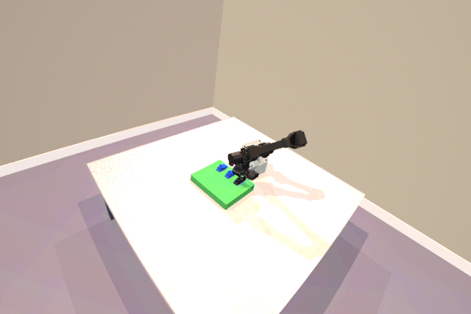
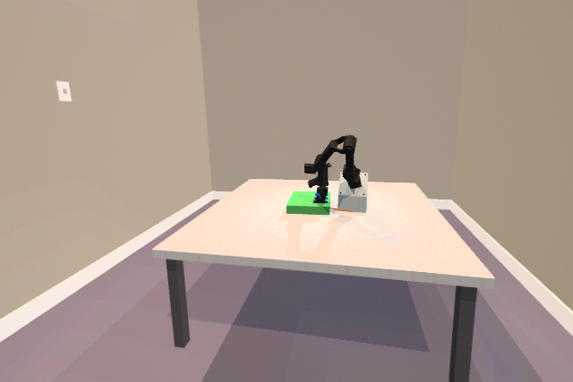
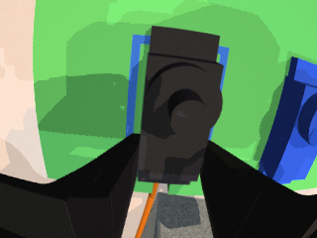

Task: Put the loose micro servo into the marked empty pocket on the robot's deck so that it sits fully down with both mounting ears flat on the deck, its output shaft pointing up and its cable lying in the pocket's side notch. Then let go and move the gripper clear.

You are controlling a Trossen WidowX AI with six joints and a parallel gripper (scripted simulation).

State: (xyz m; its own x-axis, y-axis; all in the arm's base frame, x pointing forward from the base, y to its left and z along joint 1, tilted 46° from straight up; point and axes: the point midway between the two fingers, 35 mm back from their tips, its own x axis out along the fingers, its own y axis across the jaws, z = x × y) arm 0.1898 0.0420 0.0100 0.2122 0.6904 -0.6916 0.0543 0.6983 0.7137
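Now: gripper tip 12 cm short of the green deck, 8 cm to the left of it and 3 cm above it.
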